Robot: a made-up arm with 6 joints.
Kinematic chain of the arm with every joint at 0, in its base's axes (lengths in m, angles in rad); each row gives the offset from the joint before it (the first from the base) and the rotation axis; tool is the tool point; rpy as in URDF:
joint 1: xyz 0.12 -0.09 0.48 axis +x
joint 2: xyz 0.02 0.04 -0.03 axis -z
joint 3: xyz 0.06 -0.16 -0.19 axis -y
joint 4: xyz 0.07 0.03 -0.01 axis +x
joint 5: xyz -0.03 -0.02 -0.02 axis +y
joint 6: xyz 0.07 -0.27 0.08 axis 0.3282 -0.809 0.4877
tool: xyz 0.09 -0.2 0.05 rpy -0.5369 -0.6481 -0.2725
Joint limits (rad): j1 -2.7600..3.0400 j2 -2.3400..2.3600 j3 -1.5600..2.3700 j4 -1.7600..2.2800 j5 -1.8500..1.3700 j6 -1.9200..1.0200
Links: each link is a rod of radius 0.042 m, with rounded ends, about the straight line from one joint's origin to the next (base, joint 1, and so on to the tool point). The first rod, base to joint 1, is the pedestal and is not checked.
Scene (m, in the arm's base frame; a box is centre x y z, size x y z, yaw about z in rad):
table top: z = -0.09
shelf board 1: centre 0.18 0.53 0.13 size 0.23 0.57 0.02 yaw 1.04
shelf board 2: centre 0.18 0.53 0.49 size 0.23 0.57 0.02 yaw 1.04
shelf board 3: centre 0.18 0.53 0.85 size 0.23 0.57 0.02 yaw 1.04
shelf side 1: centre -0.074 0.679 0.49 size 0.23 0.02 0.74 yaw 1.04
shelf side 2: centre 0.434 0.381 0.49 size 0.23 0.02 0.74 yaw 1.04
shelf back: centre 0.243 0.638 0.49 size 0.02 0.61 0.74 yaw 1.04
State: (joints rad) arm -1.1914 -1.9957 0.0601 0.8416 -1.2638 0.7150
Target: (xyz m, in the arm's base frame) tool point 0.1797 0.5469 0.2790
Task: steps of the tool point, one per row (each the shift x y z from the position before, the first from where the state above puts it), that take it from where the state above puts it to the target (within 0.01 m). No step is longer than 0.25 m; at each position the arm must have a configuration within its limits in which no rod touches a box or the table.
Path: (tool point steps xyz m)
1: 0.0472 0.1048 0.0748
2: -0.0101 0.1217 0.0246
3: -0.0639 0.1039 -0.0285
4: -0.1071 0.0560 -0.0668
5: -0.1639 0.1643 -0.0014
6: -0.1694 0.1206 0.0960
7: -0.1524 0.0393 0.1543
8: 0.0296 0.0759 -0.0206
9: 0.0428 0.0754 -0.0006
10: 0.0565 0.0683 0.0212

